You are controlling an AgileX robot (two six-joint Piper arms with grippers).
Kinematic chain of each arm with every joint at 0, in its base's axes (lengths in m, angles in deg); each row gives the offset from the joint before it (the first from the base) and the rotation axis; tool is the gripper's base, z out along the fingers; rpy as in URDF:
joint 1: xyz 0 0 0.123 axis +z
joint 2: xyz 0 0 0 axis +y
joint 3: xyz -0.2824 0 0.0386 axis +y
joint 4: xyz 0.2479 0 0.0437 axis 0.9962 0 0.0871
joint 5: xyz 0 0 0 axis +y
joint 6: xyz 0.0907 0 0.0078 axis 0.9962 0 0.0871
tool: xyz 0 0 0 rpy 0 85 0
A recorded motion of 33 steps. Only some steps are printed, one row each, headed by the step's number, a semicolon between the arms.
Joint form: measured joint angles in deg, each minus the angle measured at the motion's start. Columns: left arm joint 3, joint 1, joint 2, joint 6, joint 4, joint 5; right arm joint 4, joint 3, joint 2, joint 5, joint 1, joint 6.
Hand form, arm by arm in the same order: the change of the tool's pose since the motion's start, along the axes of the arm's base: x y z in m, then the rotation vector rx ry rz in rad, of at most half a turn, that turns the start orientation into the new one. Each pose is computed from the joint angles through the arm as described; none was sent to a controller.
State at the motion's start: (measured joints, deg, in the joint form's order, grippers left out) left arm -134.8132 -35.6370 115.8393 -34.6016 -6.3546 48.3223; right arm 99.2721 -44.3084 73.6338 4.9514 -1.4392 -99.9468
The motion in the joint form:
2: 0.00 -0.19 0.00 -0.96 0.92 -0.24; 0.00 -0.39 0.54 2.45 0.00 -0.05
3: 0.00 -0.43 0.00 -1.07 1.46 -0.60; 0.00 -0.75 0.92 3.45 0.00 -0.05
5: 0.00 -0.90 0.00 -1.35 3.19 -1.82; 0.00 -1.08 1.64 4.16 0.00 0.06
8: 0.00 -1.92 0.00 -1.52 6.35 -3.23; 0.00 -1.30 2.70 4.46 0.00 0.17
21: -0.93 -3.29 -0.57 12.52 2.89 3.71; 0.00 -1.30 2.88 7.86 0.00 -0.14
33: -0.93 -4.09 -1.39 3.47 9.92 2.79; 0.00 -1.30 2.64 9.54 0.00 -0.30
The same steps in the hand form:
2: -0.0001 -0.0004 0.0002 -0.0023 -0.0019 0.0104; 0.0023 0.0038 0.0003 0.0165 -0.0048 0.0388
3: -0.0007 -0.0016 0.0007 -0.0006 -0.0108 0.0113; 0.0041 0.0053 0.0008 0.0236 -0.0074 0.0545
5: -0.0010 -0.0034 0.0024 0.0050 -0.0410 0.0186; 0.0068 0.0063 -0.0007 0.0307 -0.0026 0.0647
8: -0.0031 -0.0076 0.0043 0.0277 -0.0893 0.0246; 0.0102 0.0067 -0.0047 0.0355 0.0114 0.0684
21: -0.0198 -0.0139 0.0038 0.2096 -0.1295 -0.1346; 0.0102 0.0119 -0.0044 0.0554 0.0037 0.1236
33: -0.0214 -0.0094 0.0116 0.1724 -0.1240 -0.0240; 0.0092 0.0145 -0.0025 0.0646 -0.0060 0.1510

